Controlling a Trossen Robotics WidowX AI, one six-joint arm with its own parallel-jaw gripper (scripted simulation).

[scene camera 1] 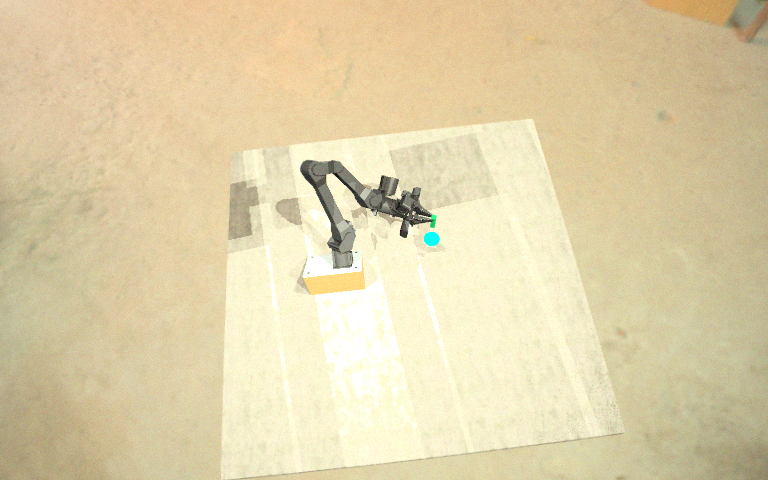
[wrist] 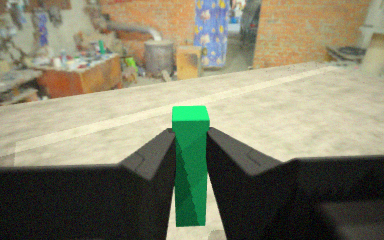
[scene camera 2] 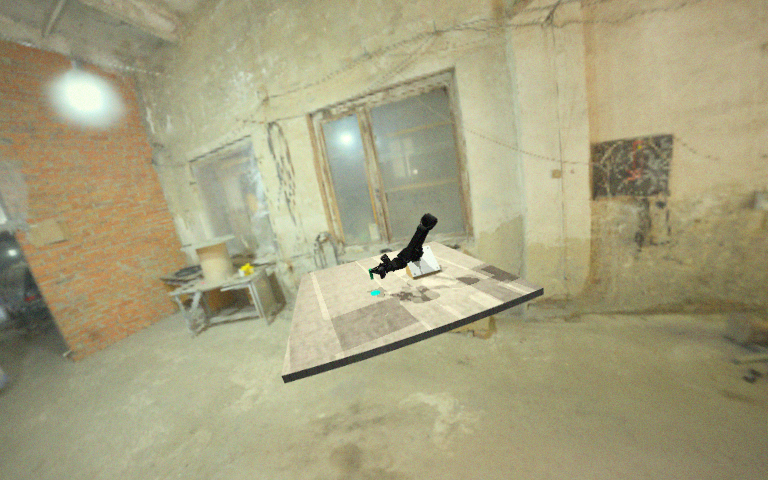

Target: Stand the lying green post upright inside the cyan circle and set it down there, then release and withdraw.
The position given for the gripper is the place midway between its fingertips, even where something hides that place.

The gripper (scene camera 1: 433,218) carries a green post (wrist: 190,123).
The gripper also shows in the wrist view (wrist: 190,136).
